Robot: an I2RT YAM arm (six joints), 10 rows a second.
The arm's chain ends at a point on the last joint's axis. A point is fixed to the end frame.
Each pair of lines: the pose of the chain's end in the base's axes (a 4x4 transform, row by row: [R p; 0 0 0 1], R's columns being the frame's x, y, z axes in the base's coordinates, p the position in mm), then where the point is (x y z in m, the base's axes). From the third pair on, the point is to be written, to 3 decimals.
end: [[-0.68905 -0.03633 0.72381 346.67], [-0.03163 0.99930 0.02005 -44.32], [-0.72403 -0.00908 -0.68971 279.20], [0 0 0 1]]
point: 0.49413 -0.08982 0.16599
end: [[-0.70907 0.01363 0.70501 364.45], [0.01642 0.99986 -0.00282 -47.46], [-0.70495 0.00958 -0.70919 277.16], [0 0 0 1]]
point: 0.50633 -0.09807 0.15909
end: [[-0.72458 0.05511 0.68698 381.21], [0.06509 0.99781 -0.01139 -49.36], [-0.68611 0.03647 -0.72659 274.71], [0 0 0 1]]
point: 0.518 -0.102 0.152
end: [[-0.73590 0.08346 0.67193 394.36], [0.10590 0.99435 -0.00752 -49.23], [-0.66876 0.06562 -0.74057 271.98], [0 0 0 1]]
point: 0.527 -0.102 0.145
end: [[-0.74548 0.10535 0.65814 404.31], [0.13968 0.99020 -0.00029 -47.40], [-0.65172 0.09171 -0.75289 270.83], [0 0 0 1]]
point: 0.534 -0.099 0.140
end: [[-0.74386 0.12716 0.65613 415.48], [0.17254 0.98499 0.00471 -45.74], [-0.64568 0.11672 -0.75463 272.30], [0 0 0 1]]
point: 0.543 -0.097 0.139
